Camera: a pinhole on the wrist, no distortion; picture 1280 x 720 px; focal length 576.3 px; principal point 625.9 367.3 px. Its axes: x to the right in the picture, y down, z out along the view. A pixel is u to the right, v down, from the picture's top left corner.
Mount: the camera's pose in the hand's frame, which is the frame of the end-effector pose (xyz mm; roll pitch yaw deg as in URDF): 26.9 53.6 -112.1 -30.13 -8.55 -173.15
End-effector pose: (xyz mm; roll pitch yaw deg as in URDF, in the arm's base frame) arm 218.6 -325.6 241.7 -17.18 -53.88 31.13
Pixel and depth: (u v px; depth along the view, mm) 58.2 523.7 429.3
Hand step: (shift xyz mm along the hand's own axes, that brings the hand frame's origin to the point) 526.0 -205.0 134.4
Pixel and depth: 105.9 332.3 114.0
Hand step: 149.1 16.7 -26.5
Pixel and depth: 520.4 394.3 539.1
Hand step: 225.6 -217.1 321.8
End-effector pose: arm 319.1 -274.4 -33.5 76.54 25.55 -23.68
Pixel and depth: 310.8 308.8 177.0
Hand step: 154.6 -4.9 33.8
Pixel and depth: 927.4 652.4 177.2
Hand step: -28.3 -119.0 9.7
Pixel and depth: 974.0 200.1 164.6
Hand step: -41.2 3.8 67.2
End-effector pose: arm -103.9 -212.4 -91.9 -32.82 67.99 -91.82
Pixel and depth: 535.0 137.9 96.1
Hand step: 58.7 42.2 -13.2
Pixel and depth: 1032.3 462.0 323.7
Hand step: -135.0 -175.8 172.3
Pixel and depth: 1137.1 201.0 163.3
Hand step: -86.1 -1.5 72.5
